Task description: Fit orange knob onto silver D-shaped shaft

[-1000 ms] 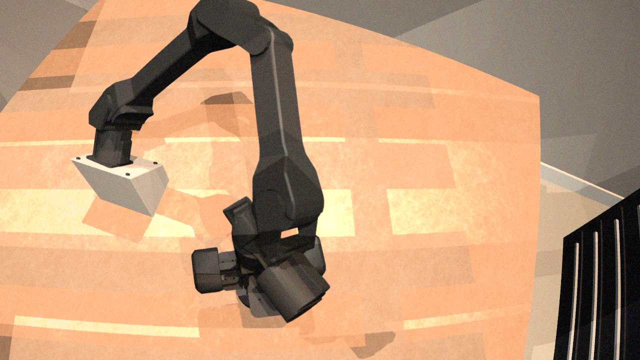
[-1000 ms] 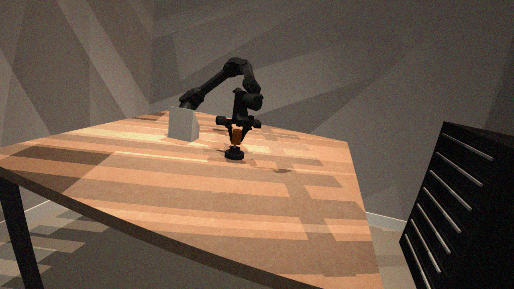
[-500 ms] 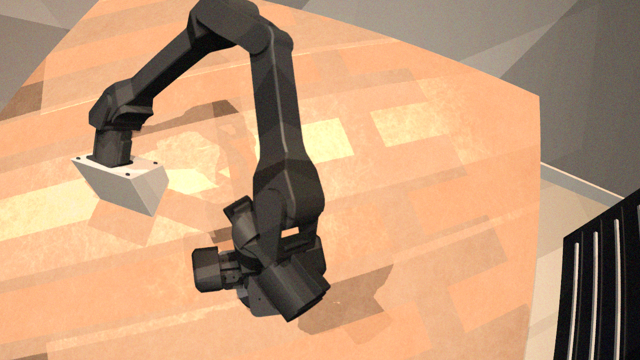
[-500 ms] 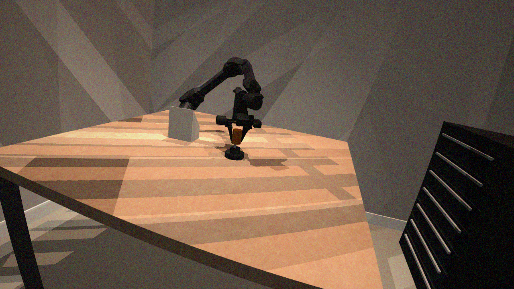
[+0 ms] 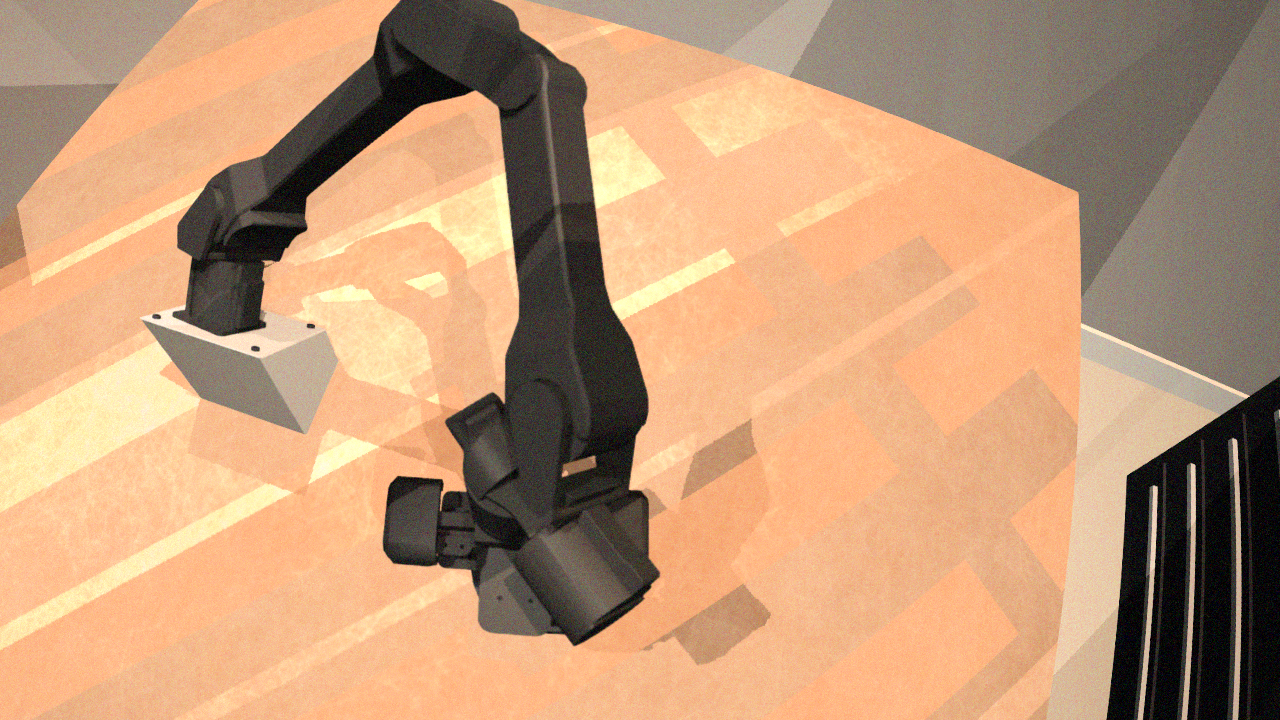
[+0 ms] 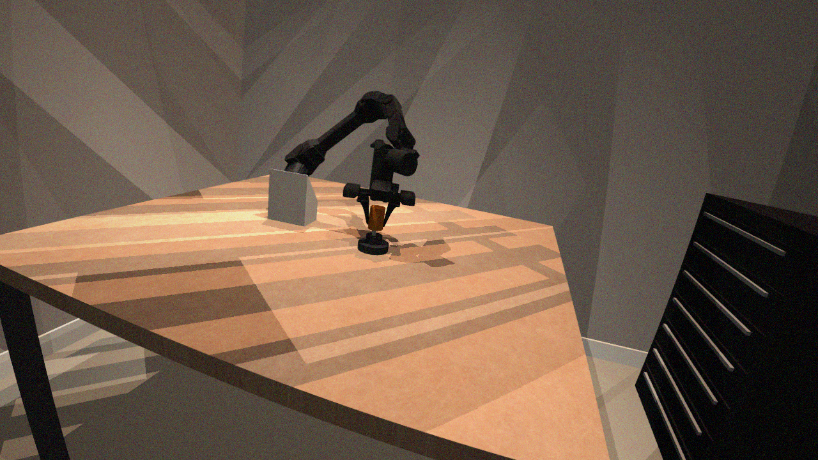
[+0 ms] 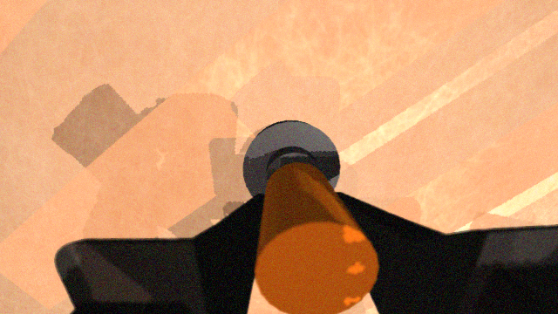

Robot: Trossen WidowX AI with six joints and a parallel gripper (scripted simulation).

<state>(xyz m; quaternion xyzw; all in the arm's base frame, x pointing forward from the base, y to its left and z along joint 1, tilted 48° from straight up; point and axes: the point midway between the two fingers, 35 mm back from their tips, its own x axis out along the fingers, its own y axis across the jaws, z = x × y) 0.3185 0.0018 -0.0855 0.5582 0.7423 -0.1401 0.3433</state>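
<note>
The orange knob lies 30 mm above my gripper tip. The rest, counted from my gripper tip: round pedestal 40 mm below.
</note>
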